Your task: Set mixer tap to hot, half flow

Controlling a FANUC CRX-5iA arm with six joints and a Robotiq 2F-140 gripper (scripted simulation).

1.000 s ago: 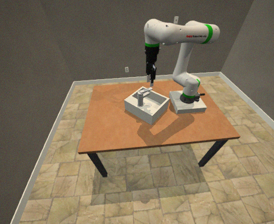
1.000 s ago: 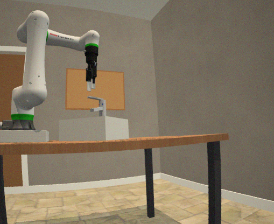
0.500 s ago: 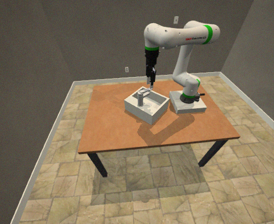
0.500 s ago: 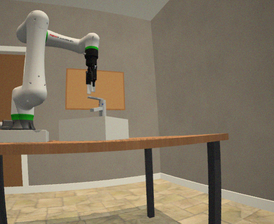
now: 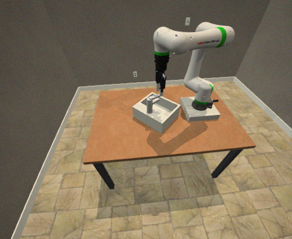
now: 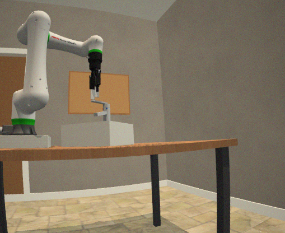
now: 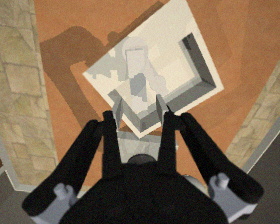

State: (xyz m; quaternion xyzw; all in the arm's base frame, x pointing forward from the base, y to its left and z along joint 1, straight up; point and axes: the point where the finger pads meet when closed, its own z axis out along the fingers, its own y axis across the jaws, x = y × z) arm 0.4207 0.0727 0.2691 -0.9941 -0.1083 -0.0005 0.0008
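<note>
The lever is 5 cm below my hand, 3 cm ahead of it and 1 cm to the left of it. Also, from my hand: white sink block 29 cm below, 6 cm to the right; then mixer tap 10 cm below, 6 cm ahead, 1 cm to the left.
</note>
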